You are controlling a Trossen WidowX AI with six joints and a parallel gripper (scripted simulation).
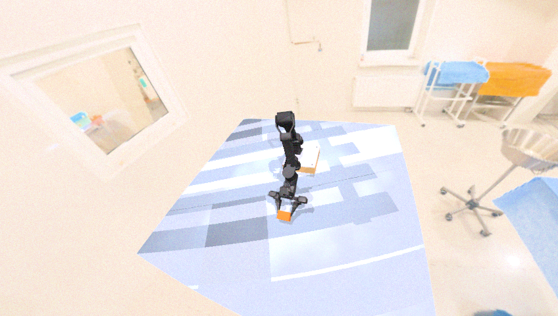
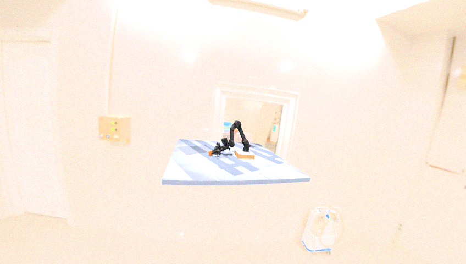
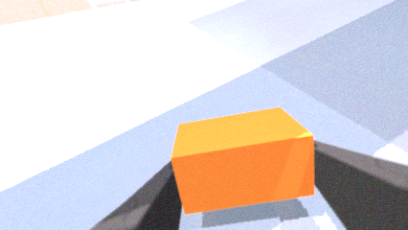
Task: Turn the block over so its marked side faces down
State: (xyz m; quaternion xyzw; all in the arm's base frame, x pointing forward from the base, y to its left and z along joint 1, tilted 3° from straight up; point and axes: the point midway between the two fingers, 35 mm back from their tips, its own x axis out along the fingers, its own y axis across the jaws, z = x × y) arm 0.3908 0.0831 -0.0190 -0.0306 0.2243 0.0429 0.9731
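Right now the orange block is 10 mm below my gripper tip.
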